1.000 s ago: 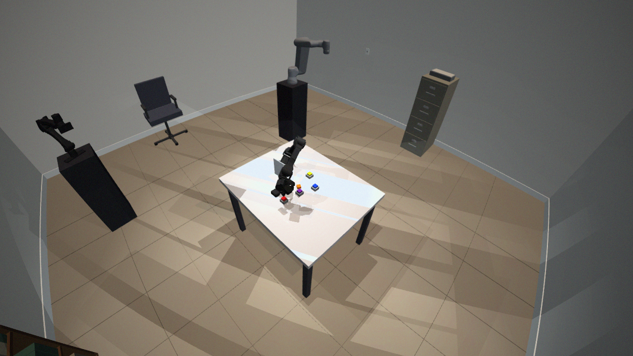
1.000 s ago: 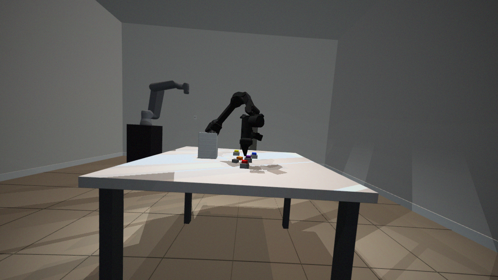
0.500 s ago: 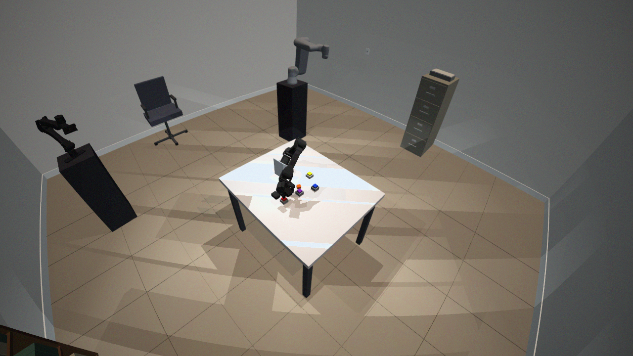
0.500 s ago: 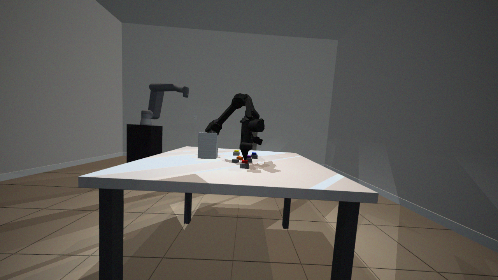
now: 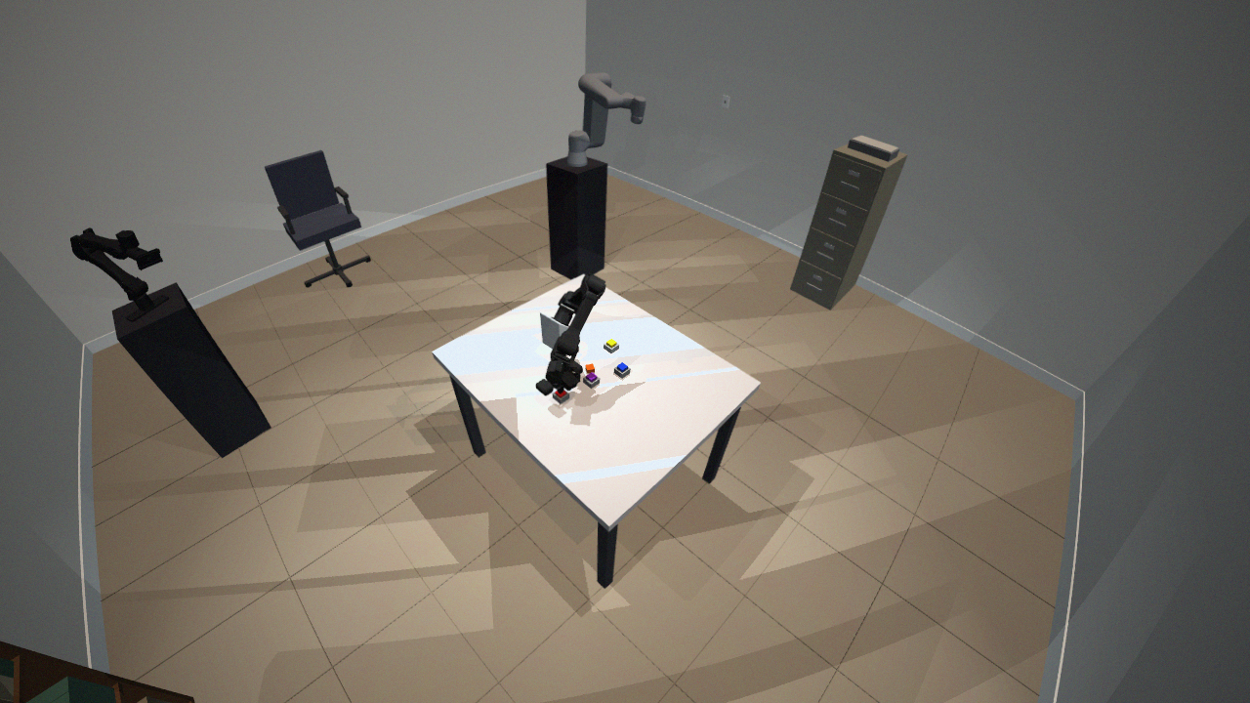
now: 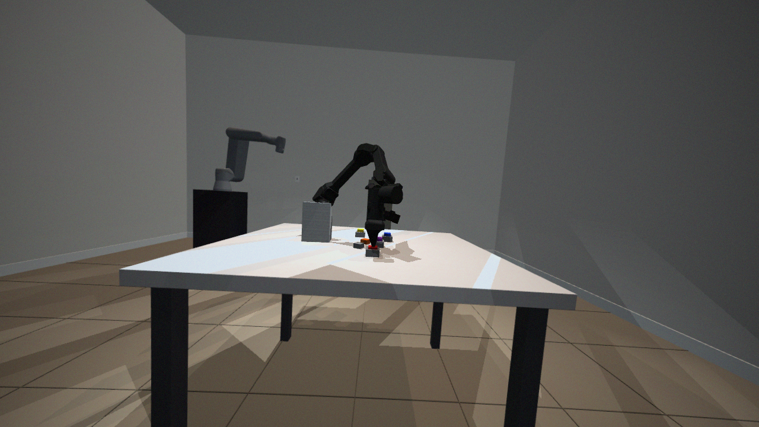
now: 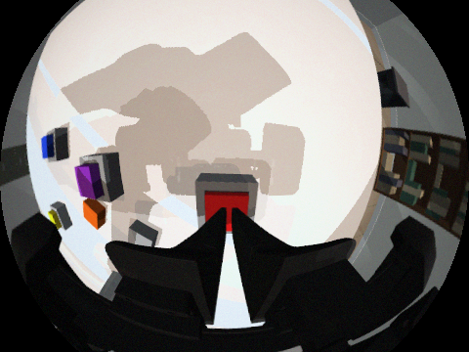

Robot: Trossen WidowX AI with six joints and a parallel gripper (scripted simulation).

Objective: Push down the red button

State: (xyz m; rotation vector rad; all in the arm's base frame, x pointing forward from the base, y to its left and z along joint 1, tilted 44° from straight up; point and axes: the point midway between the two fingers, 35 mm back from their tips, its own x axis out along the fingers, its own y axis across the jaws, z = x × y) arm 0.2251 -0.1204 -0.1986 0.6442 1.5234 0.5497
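Right now the red button is 10 mm below my gripper tip. Round my gripper tip: small grey block (110 mm to the left, 50 mm behind, 20 mm below); purple button (140 mm to the left, 30 mm ahead); orange block (190 mm to the left, 20 mm below, 20 mm behind).
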